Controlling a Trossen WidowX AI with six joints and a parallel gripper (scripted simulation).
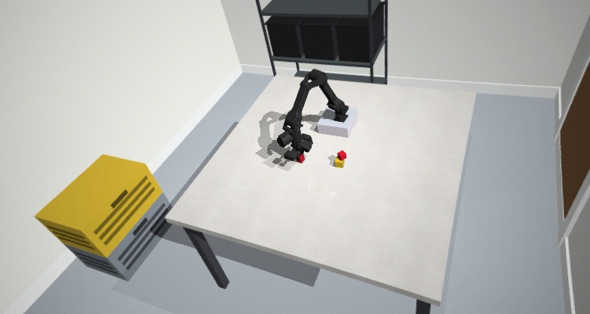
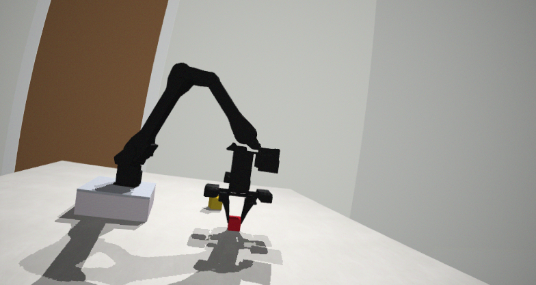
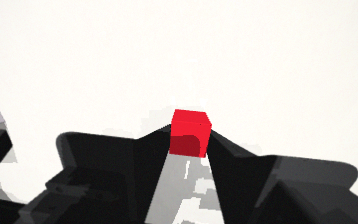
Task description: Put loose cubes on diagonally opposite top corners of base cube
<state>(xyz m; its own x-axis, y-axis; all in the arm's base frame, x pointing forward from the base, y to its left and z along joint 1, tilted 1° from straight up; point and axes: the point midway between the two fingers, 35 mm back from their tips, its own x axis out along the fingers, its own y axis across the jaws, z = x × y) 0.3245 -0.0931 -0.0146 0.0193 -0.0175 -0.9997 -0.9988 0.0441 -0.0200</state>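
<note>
Now: gripper tip 60 mm past the red cube, 220 mm to the right of it and 40 mm below it. Also, from my gripper tip: yellow cube (50 mm behind, 210 mm to the left).
</note>
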